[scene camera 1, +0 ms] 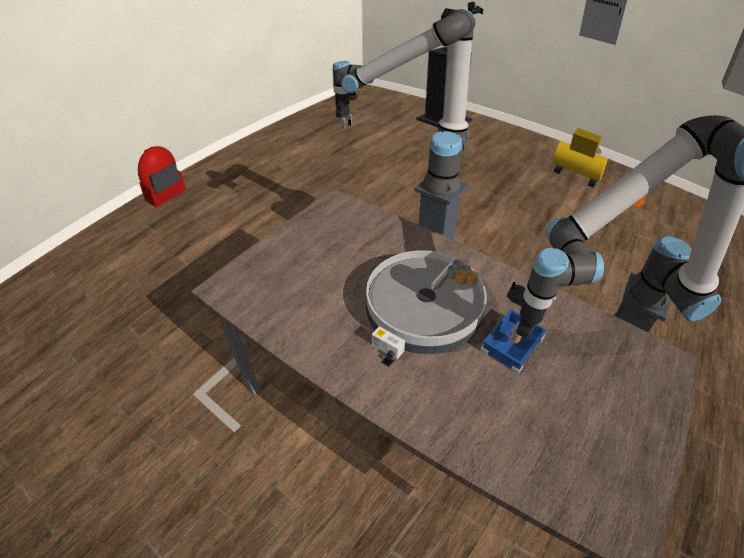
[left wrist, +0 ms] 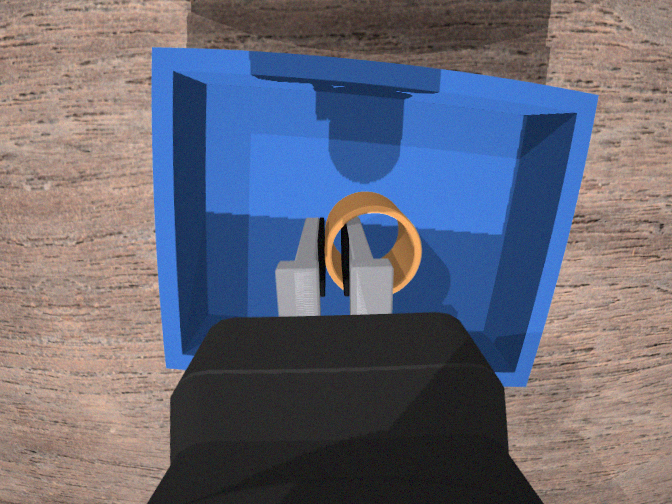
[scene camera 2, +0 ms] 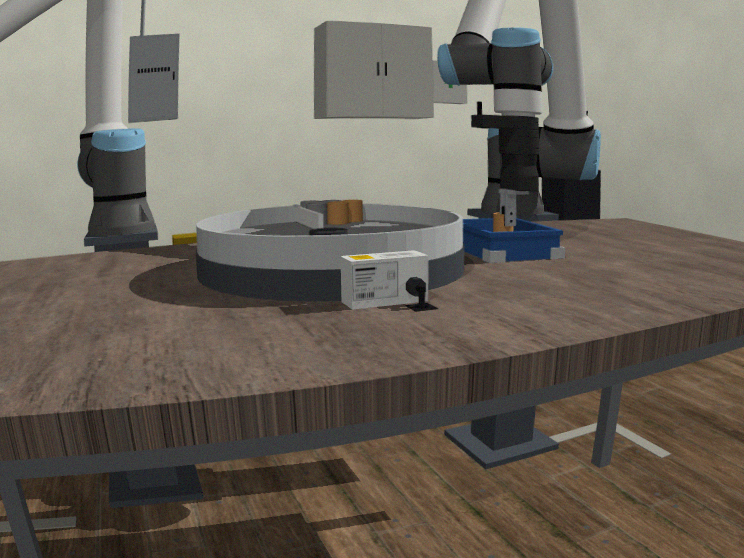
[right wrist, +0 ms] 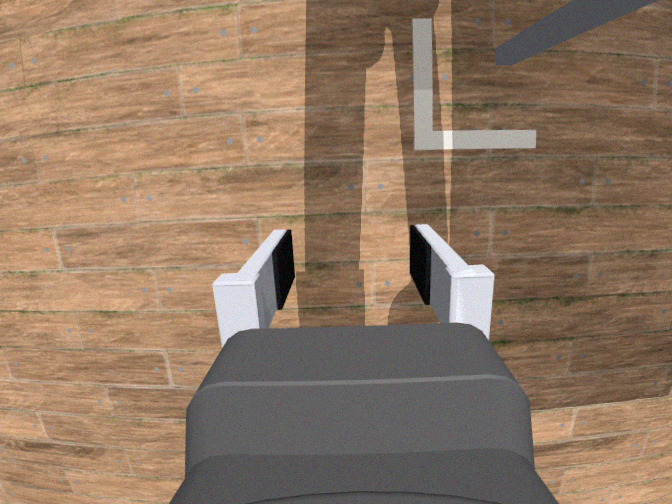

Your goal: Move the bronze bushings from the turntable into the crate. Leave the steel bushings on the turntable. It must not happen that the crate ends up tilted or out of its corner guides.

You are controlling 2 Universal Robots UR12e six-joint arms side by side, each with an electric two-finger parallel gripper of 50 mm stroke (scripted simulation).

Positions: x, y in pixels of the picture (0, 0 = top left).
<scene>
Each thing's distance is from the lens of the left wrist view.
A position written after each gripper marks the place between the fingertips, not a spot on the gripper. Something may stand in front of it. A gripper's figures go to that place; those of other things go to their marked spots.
left gripper (left wrist: 333, 241): 0.17 m
blue crate (left wrist: 246, 145): 0.21 m
bronze bushing (left wrist: 405, 256): 0.17 m
The marked spots on the bronze bushing and the blue crate are 0.10 m apart.
</scene>
